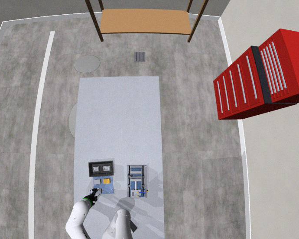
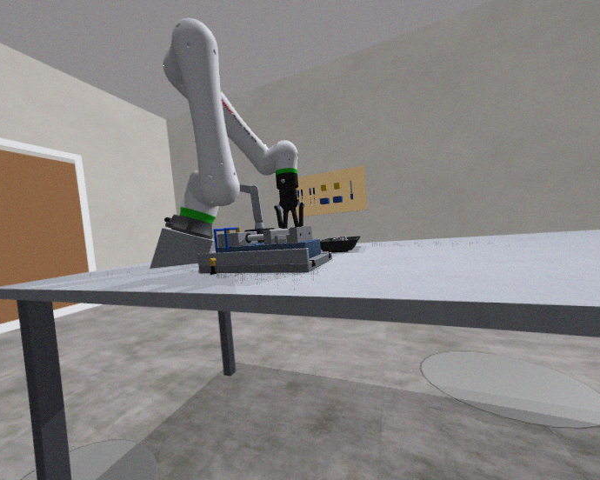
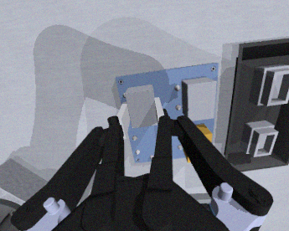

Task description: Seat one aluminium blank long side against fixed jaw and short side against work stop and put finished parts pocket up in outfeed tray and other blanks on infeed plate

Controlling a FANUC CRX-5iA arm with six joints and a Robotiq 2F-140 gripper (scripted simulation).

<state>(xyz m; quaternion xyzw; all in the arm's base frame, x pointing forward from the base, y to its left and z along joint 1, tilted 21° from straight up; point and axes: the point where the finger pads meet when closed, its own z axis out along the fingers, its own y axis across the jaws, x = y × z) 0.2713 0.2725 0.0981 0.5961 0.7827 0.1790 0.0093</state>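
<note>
Now: hand 27 cm to the left of the black work stop rod, 23 cm short of it and 3 cm below it. Round my hand: blue infeed plate (6 cm below, 6 cm ahead, 3 cm to the right); hose-end block (35 cm to the right, 8 cm ahead, 1 cm above); brass blank (11 cm ahead, 6 cm to the right, 4 cm below).
</note>
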